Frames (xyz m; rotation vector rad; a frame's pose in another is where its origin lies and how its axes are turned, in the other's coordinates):
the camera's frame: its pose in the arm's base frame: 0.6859 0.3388 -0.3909 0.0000 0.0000 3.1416
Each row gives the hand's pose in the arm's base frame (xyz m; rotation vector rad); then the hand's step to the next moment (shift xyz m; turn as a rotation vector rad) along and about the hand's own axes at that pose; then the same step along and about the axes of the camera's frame.
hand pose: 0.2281 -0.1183 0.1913 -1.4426 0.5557 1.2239
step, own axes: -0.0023 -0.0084 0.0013 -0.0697 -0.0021 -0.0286
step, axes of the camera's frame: -0.0059 -0.0029 0.0059 0.0122 0.0455 0.0588
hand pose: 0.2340 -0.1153 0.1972 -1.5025 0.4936 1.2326
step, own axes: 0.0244 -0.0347 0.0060 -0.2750 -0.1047 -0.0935
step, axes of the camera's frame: -0.0351 -0.0242 -0.0046 -0.0225 0.1299 0.2792
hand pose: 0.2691 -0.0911 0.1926 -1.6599 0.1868 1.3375
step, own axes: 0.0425 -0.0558 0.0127 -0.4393 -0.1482 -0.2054
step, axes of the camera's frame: -0.0431 -0.0567 -0.0023 -0.0616 0.2589 0.4317
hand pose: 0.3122 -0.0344 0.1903 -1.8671 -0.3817 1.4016
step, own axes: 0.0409 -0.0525 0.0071 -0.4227 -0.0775 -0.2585
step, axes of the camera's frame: -0.0183 -0.0638 0.0087 -0.1021 0.3164 0.3755
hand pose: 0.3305 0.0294 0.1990 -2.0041 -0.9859 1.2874
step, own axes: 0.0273 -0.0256 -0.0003 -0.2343 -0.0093 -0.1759
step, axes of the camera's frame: -0.0004 -0.0370 0.0058 -0.0961 0.1968 0.1949
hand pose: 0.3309 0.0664 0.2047 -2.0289 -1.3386 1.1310
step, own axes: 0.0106 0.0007 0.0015 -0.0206 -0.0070 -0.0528
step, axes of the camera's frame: -0.0011 -0.0092 -0.0054 -0.0361 0.0123 0.0425
